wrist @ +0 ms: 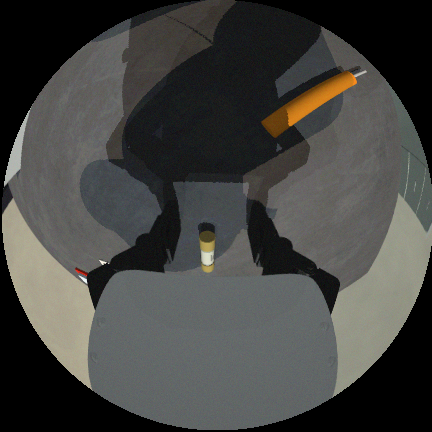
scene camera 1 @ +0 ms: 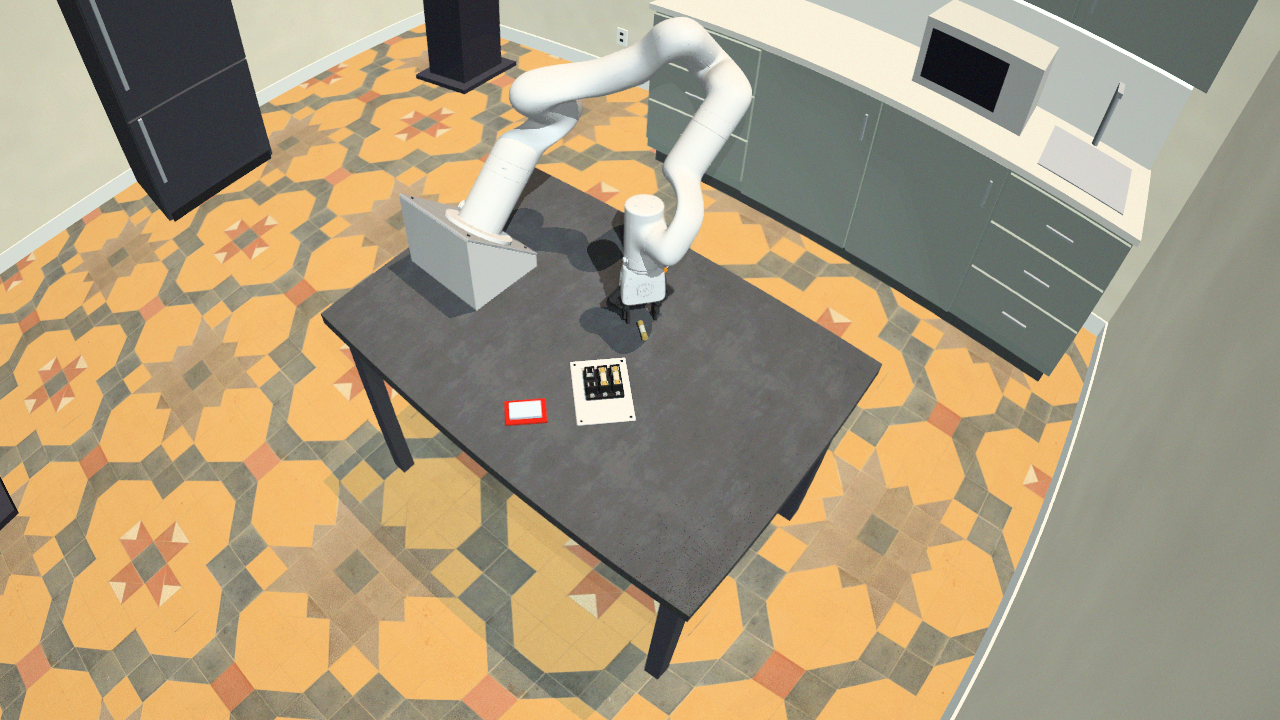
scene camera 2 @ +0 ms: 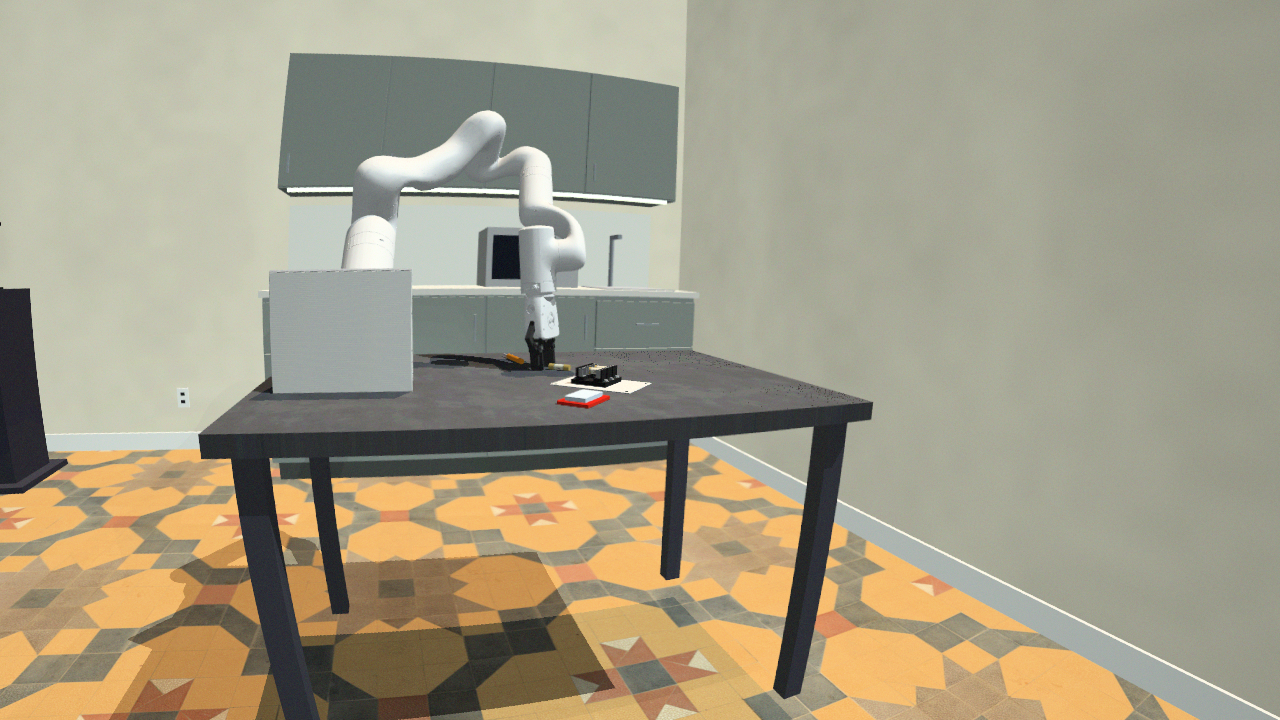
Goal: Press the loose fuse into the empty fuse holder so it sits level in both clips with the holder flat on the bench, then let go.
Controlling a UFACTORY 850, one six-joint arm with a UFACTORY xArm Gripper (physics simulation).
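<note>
The loose fuse (scene camera 1: 642, 330) (scene camera 2: 559, 366) (wrist: 207, 254), with brass ends and a white middle band, lies on the dark bench. My gripper (scene camera 1: 642, 317) (scene camera 2: 542, 365) (wrist: 214, 215) is open and low over the bench. In the wrist view the fuse shows between the spread fingers, a little nearer the left one, with a gap on each side. The black fuse holder (scene camera 1: 604, 394) (scene camera 2: 596, 380) sits on a cream plate (scene camera 1: 606, 412) (scene camera 2: 571, 385). In scene camera 1 its left bay is empty and the other two bays hold fuses. The holder does not show in the wrist view.
A red tray (scene camera 1: 510, 420) with a white block (scene camera 1: 525, 409) (scene camera 2: 584, 394) lies left of the plate in scene camera 1. An orange-handled tool (scene camera 2: 514, 358) (wrist: 317, 102) with a metal tip lies behind the gripper. The grey robot base (scene camera 1: 501, 273) (scene camera 2: 341, 331) stands on the bench.
</note>
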